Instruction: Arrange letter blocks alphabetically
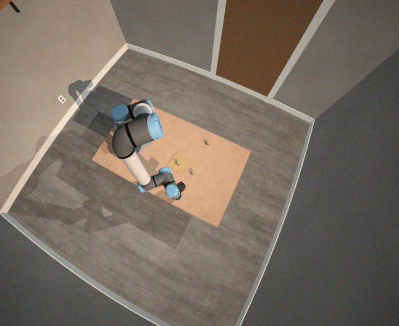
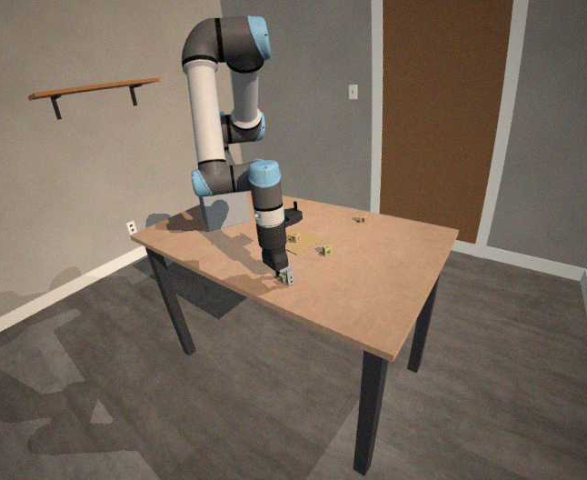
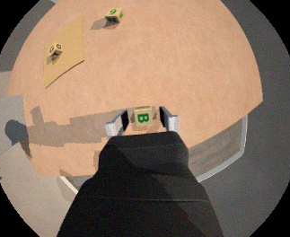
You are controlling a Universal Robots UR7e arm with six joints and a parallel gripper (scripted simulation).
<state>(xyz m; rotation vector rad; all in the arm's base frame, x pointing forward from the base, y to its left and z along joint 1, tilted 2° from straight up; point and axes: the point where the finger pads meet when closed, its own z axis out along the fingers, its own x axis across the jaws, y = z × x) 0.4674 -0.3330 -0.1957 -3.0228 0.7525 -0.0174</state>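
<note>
The tan mat is 240 mm to the left of my hand, 70 mm behind it and 20 mm below it.
</note>
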